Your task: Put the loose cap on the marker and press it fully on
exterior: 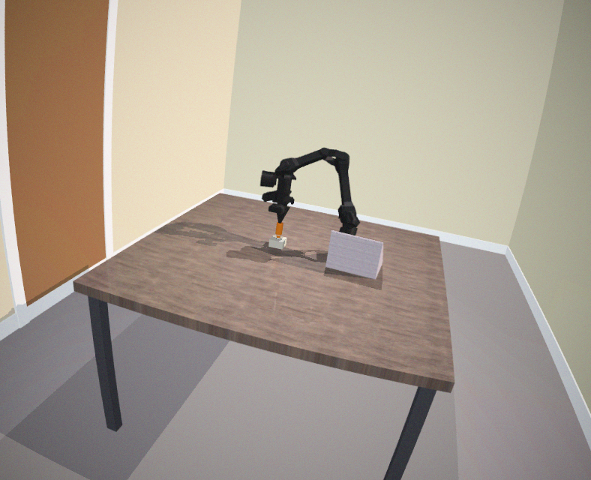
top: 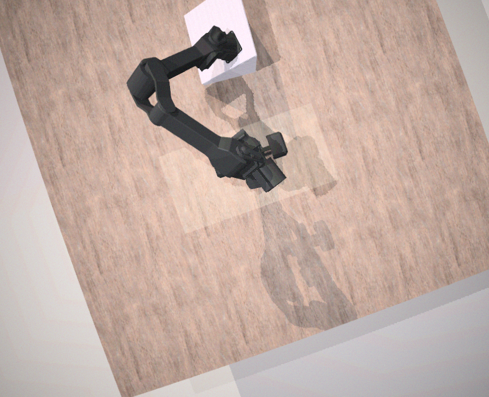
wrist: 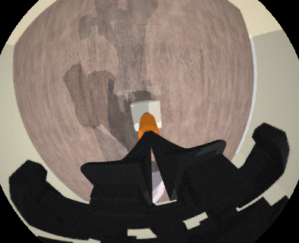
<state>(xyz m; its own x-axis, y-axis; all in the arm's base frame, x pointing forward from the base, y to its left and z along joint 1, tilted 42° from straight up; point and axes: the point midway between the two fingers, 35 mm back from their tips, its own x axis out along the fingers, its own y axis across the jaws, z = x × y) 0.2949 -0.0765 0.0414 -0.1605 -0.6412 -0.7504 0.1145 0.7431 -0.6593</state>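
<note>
Right now my gripper tip is 3 cm above the orange cap. The rest, counted from my gripper tip: holder block (9 cm below).
</note>
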